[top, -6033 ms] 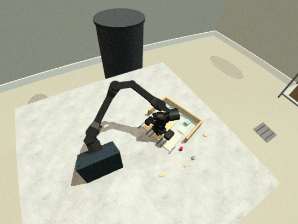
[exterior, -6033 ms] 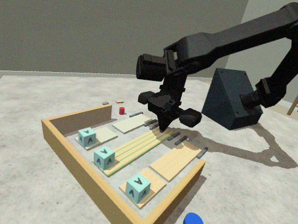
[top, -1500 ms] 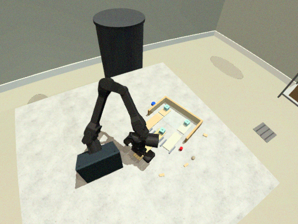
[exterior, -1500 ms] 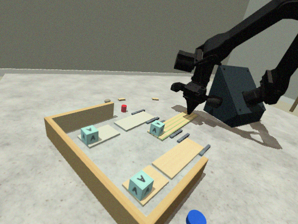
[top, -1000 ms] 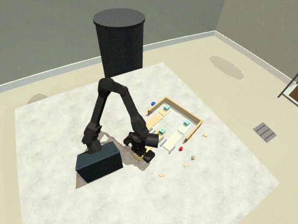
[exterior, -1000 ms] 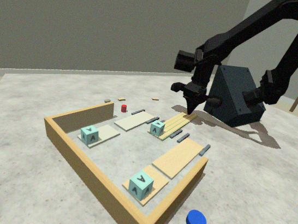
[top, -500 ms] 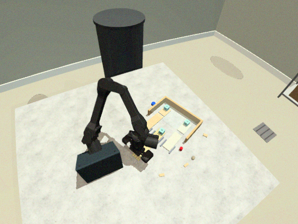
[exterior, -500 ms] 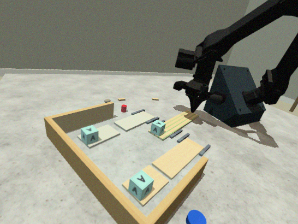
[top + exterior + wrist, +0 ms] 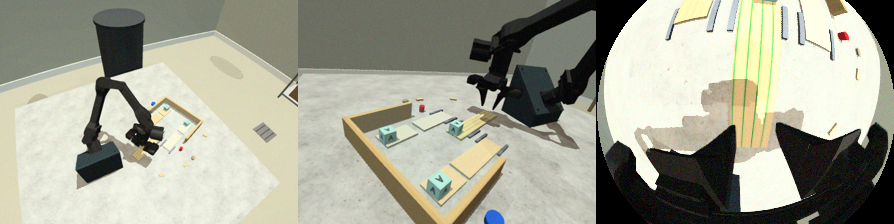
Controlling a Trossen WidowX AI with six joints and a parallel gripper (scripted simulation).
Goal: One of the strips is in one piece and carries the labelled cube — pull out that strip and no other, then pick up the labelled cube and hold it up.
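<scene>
The striped strip lies 7 cm ahead of my gripper tip, 4 cm below it and 3 cm to the left of it. Round my gripper tip: pebble: 26 cm ahead, 17 cm to the right, 4 cm below; red cylinder: 22 cm ahead, 9 cm to the right, 3 cm below; blue disc: 31 cm to the left, 24 cm ahead, 4 cm below.
</scene>
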